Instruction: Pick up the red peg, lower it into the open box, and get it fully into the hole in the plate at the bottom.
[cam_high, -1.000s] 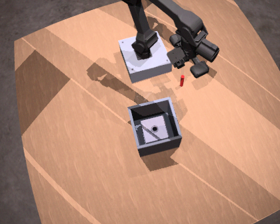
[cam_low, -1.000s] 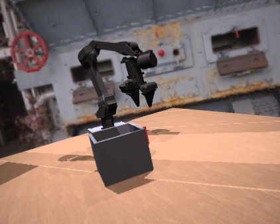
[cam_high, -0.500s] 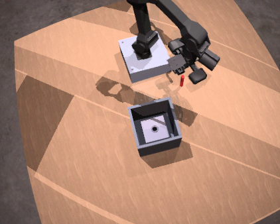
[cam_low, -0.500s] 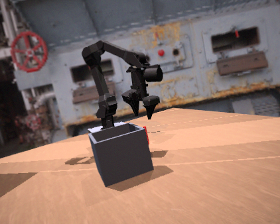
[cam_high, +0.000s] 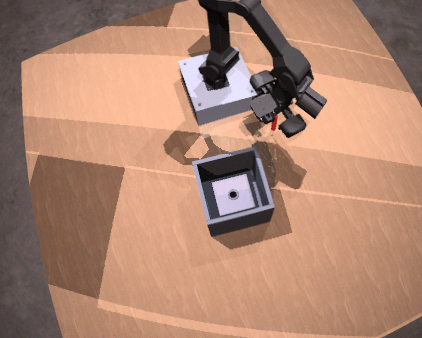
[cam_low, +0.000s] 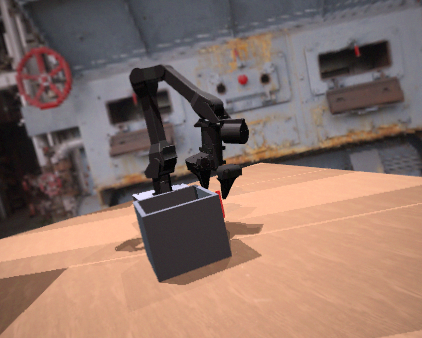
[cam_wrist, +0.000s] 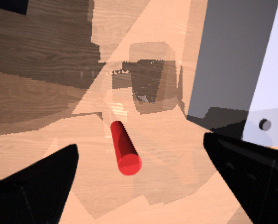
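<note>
My gripper tip is now 1 cm short of the red peg, 1 cm to the right of it and 3 cm above it.
</note>
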